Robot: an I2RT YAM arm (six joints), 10 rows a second.
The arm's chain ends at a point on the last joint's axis. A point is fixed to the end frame.
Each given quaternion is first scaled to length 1.
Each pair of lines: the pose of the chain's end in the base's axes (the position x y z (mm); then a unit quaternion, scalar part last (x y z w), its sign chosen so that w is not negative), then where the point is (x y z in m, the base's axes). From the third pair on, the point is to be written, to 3 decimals.
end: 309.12 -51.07 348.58 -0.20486 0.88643 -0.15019 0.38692
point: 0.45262 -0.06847 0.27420
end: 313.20 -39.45 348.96 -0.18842 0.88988 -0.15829 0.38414
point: 0.45599 -0.06238 0.27471
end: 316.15 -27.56 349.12 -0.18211 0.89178 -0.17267 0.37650
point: 0.458 -0.056 0.274
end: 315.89 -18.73 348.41 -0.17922 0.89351 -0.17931 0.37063
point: 0.456 -0.050 0.273
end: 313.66 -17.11 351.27 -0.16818 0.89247 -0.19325 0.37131
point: 0.454 -0.053 0.278
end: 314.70 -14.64 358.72 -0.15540 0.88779 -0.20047 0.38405
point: 0.457 -0.054 0.290
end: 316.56 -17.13 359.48 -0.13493 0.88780 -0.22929 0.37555
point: 0.456 -0.068 0.293
